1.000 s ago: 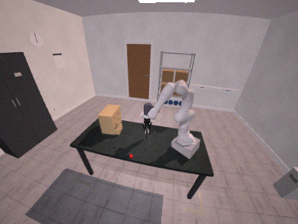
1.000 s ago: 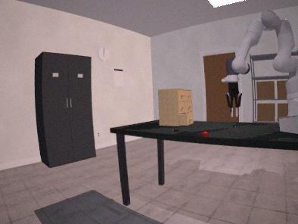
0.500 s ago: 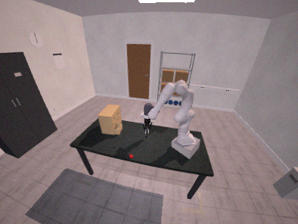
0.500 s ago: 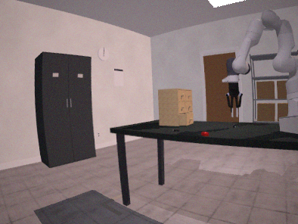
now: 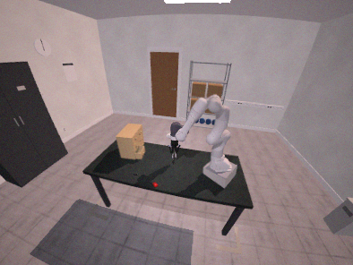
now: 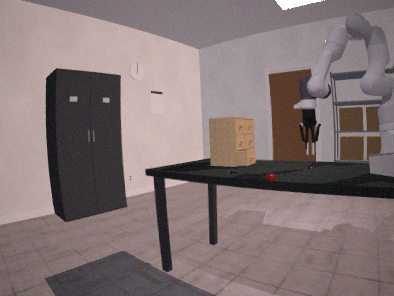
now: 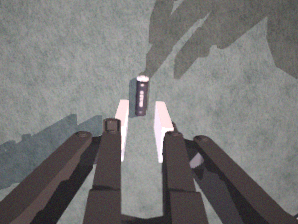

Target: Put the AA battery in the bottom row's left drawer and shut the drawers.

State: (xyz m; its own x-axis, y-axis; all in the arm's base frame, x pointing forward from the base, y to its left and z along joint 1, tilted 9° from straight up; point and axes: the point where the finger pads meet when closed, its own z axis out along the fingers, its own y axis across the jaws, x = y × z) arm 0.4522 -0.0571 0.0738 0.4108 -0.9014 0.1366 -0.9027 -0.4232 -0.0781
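My gripper is now 10 cm above the AA battery. From my hand the other things lie so: red object 12 cm ahead, 34 cm to the left, 10 cm below; small dark object 35 cm ahead, 27 cm to the left, 10 cm below.
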